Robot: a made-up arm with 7 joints. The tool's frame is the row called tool.
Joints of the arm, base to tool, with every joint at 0 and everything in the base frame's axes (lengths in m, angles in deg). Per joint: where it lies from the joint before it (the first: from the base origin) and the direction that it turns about. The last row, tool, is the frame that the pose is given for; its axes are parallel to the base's.
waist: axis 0 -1 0 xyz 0 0.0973 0
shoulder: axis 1 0 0 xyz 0 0.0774 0
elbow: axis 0 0 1 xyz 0 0 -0.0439
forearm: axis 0 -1 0 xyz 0 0 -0.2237
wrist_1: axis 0 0 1 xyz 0 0 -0.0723
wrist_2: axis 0 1 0 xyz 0 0 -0.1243
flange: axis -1 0 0 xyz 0 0 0
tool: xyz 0 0 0
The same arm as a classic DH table. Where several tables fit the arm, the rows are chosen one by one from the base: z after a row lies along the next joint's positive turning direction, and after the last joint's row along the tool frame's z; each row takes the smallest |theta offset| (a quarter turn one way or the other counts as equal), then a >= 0, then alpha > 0; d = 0 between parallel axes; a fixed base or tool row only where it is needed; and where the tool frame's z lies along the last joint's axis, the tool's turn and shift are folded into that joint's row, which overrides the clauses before.
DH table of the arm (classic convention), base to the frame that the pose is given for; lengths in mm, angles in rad. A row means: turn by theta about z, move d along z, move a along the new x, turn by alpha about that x. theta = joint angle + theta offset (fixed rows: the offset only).
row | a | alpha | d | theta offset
base (fixed) | 0 | 1.5708 | 0 | 0
waist | 0 | 1.5708 | -174.7 | 1.5708
shoulder | 0 | 1.5708 | 0 | 1.5708
elbow | 0 | 1.5708 | -267.6 | 1.5708
forearm | 0 | -1.5708 | 0 | 0
wrist_1 | 0 | -1.5708 | -196.6 | 0
wrist_2 | 0 | 1.5708 | 0 | -1.5708
flange | 0 | 1.5708 | 0 | 1.5708
tool (fixed) | 0 | 0 | 0 | -1.5708

